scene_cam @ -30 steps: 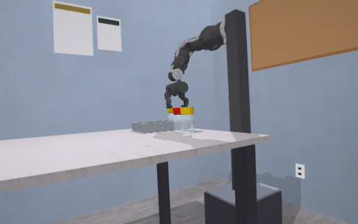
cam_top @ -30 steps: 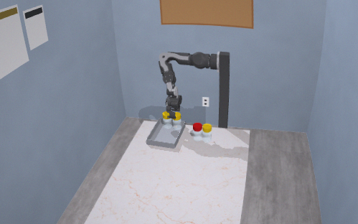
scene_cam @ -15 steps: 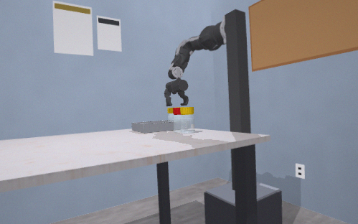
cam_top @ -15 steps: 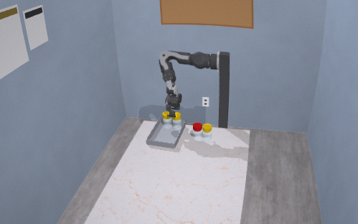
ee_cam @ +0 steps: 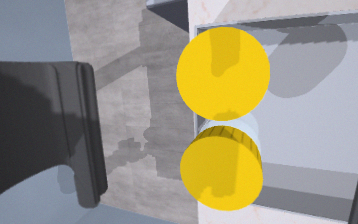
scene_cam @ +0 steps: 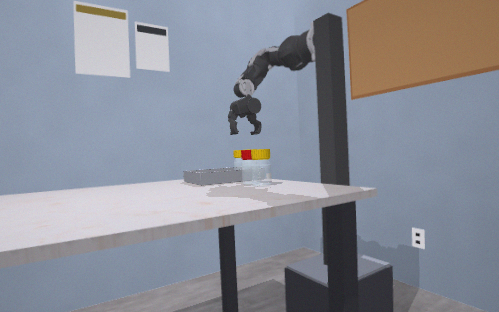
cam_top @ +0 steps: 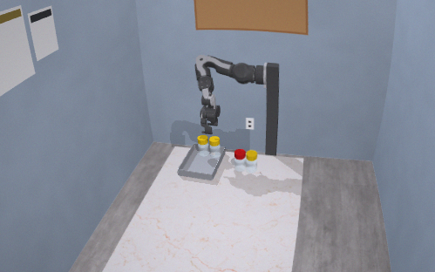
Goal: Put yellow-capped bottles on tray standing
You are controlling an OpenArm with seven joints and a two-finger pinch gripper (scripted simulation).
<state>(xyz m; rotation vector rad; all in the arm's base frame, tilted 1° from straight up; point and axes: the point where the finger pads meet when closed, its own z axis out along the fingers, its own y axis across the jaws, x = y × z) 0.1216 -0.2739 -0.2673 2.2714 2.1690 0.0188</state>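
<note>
The red-capped bottle is 90 mm ahead of my hand, 170 mm to the left of it and 120 mm below it. The rest, counted from my hand: grey tray: 80 mm ahead, 30 mm to the right, 150 mm below.
</note>
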